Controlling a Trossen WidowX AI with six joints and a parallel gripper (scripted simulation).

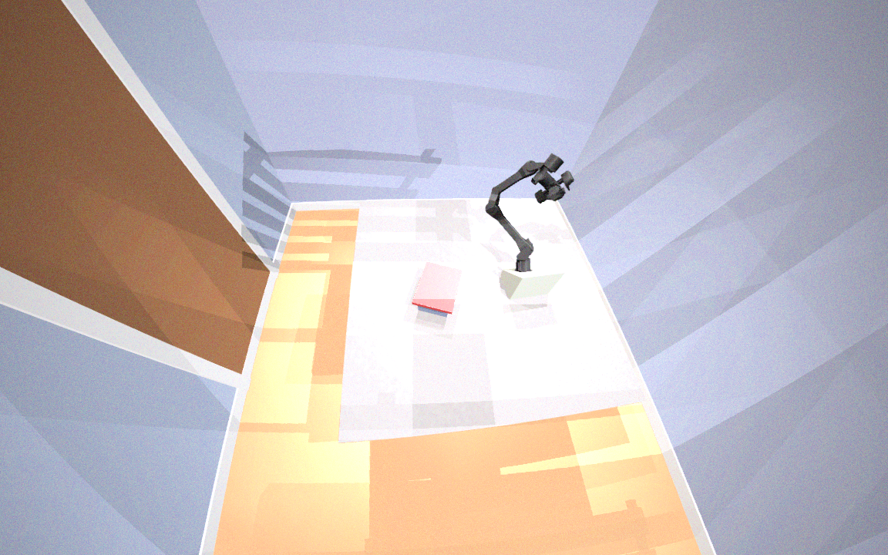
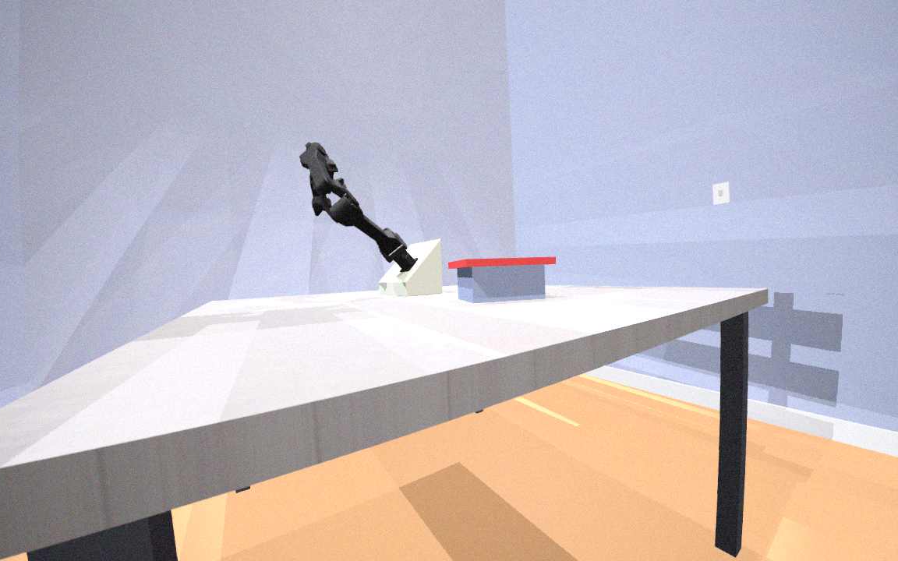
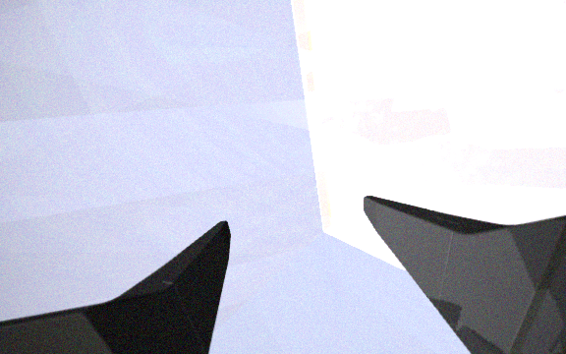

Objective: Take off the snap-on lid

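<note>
The red lid is 67 cm ahead of my gripper tip, 25 cm to the left of it and 24 cm below it. Round my gripper tip: blue-grey storage box 67 cm ahead, 25 cm to the left, 29 cm below.
</note>
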